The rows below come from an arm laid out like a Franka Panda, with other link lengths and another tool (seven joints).
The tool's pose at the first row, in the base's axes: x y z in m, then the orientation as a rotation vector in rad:
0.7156, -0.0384, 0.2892, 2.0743, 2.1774, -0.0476
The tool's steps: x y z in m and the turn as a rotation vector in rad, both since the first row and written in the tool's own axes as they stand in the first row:
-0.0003, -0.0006, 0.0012, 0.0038, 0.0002, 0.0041
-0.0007, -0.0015, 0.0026, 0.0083, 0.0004, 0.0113
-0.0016, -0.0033, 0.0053, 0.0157, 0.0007, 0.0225
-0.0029, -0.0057, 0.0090, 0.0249, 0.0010, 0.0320
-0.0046, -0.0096, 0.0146, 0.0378, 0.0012, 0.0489
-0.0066, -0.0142, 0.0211, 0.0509, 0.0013, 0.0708
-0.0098, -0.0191, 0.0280, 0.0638, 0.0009, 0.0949
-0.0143, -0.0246, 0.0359, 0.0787, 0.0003, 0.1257
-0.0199, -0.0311, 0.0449, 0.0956, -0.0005, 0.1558
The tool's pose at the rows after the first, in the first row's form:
0.7151, -0.0389, 0.2880, 2.0808, 2.1748, -0.0512
0.7143, -0.0395, 0.2866, 2.0910, 2.1693, -0.0552
0.7128, -0.0408, 0.2839, 2.1071, 2.1607, -0.0619
0.7107, -0.0426, 0.2802, 2.1223, 2.1545, -0.0708
0.7073, -0.0451, 0.2746, 2.1472, 2.1417, -0.0832
0.7033, -0.0481, 0.2681, 2.1774, 2.1231, -0.0955
0.6991, -0.0523, 0.2613, 2.2093, 2.1014, -0.1078
0.6944, -0.0580, 0.2536, 2.2489, 2.0722, -0.1220
0.6889, -0.0649, 0.2449, 2.2883, 2.0436, -0.1388

